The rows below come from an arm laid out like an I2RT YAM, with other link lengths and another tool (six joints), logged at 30 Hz.
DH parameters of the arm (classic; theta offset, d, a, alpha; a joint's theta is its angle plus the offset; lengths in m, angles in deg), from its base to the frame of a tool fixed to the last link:
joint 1: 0 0.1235 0.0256 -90
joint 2: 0 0 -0.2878 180
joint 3: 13.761 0 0.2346 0
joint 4: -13.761 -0.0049 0.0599 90
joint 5: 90 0.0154 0 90
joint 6: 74.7 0.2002 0.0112 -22
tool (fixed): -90 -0.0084 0 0
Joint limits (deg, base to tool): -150..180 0..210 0..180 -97..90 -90..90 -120..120
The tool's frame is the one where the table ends.
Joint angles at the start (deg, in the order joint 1, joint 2, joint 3, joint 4, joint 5, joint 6):
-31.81, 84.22, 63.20, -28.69, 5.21, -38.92
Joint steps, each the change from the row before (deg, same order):
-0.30, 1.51, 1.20, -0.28, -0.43, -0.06
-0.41, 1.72, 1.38, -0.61, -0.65, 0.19
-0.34, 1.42, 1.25, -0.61, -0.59, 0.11
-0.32, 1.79, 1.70, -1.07, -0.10, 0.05
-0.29, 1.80, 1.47, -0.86, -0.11, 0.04
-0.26, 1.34, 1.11, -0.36, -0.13, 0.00
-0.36, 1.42, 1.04, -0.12, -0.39, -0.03
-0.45, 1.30, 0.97, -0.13, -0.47, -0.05
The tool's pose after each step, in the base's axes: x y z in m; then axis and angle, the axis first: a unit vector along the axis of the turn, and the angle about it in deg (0 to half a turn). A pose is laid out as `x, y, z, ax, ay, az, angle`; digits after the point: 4 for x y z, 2 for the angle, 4 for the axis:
0.3118, -0.2217, 0.1743, -0.8250, 0.5332, -0.1873, 171.48
0.3158, -0.2249, 0.1708, -0.8247, 0.5364, -0.1794, 170.90
0.3191, -0.2274, 0.1682, -0.8247, 0.5386, -0.1728, 170.40
0.3220, -0.2315, 0.1651, -0.8241, 0.5425, -0.1631, 170.34
0.3247, -0.2352, 0.1607, -0.8236, 0.5461, -0.1531, 170.27
0.3275, -0.2388, 0.1580, -0.8231, 0.5483, -0.1481, 170.20
0.3309, -0.2426, 0.1547, -0.8226, 0.5501, -0.1439, 169.91
0.3337, -0.2465, 0.1516, -0.8219, 0.5521, -0.1401, 169.57

